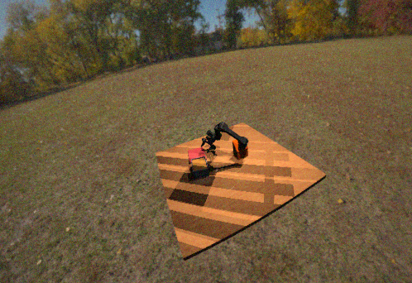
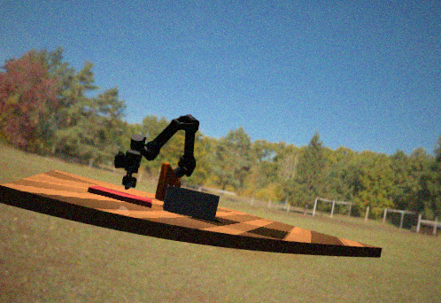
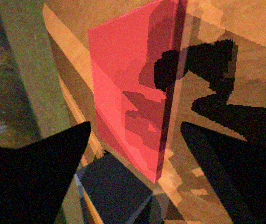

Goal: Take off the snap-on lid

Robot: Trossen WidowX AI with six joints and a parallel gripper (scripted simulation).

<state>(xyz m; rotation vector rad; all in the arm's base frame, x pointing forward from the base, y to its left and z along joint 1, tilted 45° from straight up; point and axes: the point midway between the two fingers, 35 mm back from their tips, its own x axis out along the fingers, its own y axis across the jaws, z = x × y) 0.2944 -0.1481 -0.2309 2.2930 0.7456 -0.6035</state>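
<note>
Now: the red lid 90 mm ahead of my gripper tip, 50 mm below it and 20 mm to the right of it. Round my gripper tip: blue-grey storage box (240 mm to the left, 140 mm ahead, 20 mm below).
</note>
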